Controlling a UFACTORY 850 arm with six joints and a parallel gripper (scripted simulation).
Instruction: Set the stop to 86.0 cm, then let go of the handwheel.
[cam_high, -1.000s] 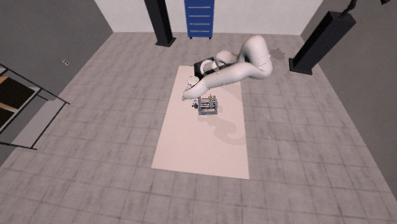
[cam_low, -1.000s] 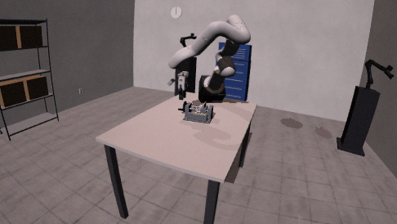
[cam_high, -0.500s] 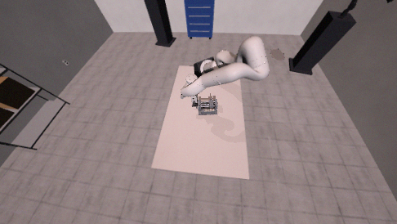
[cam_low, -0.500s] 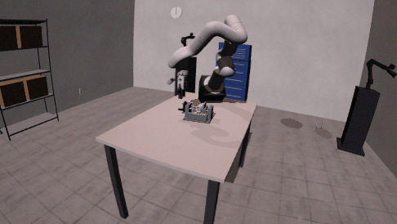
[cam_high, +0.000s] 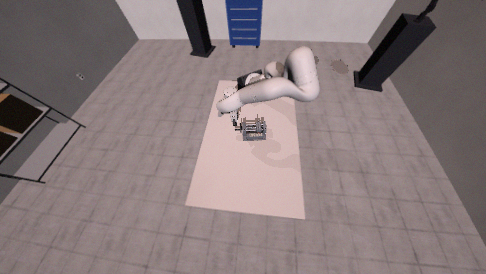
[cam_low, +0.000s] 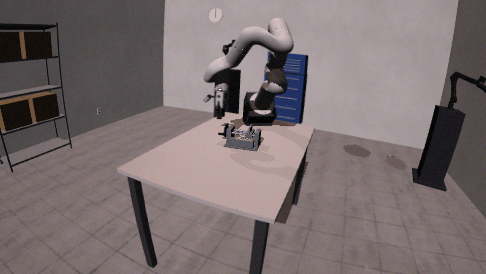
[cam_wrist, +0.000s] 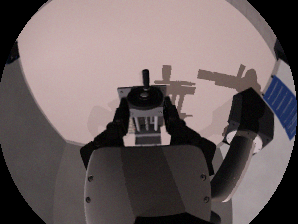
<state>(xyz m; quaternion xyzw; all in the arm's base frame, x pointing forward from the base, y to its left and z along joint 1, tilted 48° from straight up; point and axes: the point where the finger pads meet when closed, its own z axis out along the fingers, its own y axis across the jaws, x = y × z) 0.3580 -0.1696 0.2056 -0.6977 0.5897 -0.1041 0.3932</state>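
Now: the thin dark lever 12 cm below my hand and 1 cm to the left of it.
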